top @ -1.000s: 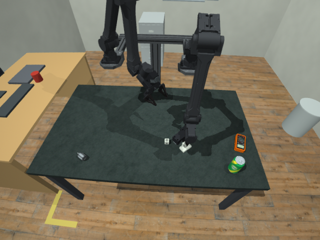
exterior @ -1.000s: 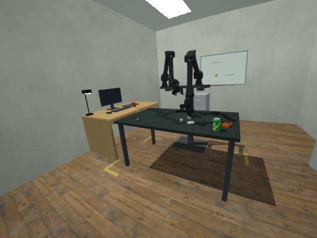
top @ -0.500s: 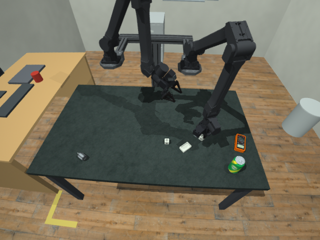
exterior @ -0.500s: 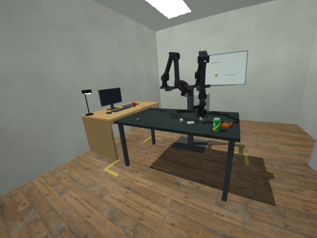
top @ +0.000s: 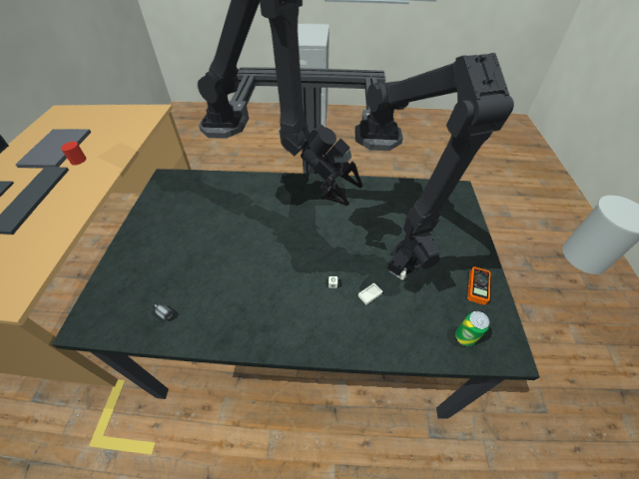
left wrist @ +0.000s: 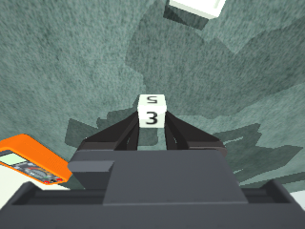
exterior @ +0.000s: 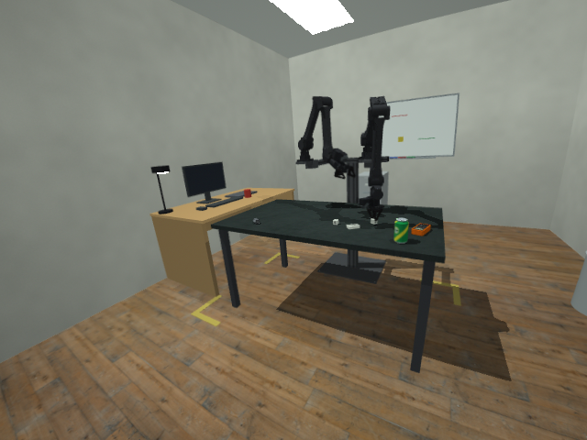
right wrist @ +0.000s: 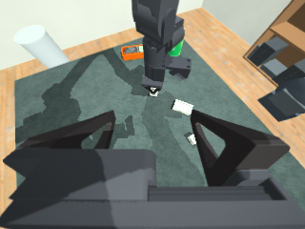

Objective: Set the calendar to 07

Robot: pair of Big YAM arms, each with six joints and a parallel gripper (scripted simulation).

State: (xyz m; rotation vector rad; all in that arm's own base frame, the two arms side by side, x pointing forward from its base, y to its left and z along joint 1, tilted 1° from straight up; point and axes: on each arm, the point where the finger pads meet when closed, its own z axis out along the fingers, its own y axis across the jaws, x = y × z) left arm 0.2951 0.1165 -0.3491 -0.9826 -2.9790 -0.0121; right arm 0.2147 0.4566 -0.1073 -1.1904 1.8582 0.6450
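Now: the white number cube 6 cm ahead of my left hand, 24 cm to the right of it and 3 cm below it.
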